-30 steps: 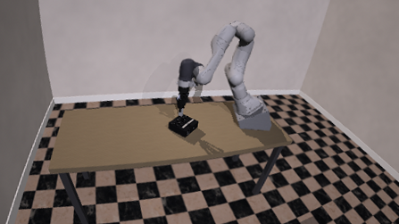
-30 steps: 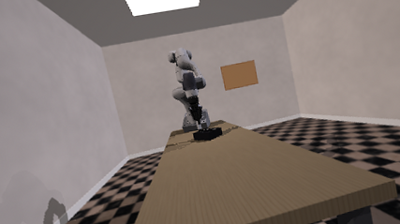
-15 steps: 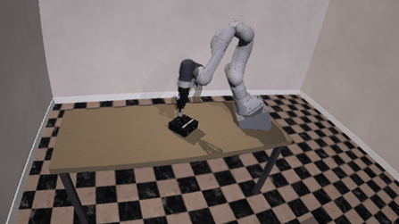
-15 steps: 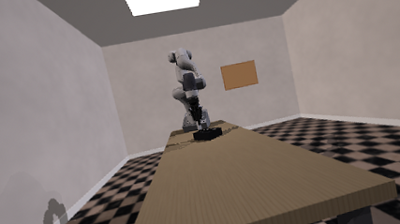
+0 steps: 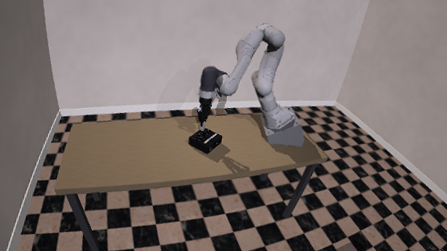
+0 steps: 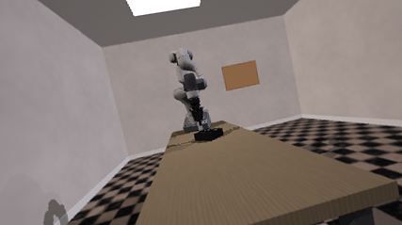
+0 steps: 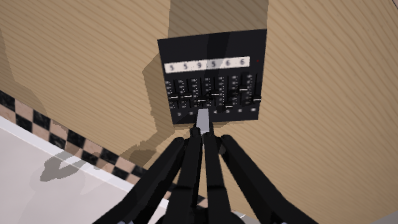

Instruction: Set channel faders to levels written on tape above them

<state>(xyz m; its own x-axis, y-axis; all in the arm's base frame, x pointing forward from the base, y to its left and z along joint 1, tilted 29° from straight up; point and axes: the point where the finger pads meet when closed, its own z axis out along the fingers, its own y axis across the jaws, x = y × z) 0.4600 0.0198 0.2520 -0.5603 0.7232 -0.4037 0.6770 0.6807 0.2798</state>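
My gripper is now 20 mm past the channel fader cap, 20 mm to the right of it and 40 mm above it. Round my hand: master fader: 60 mm ahead, 70 mm to the left, 40 mm below.
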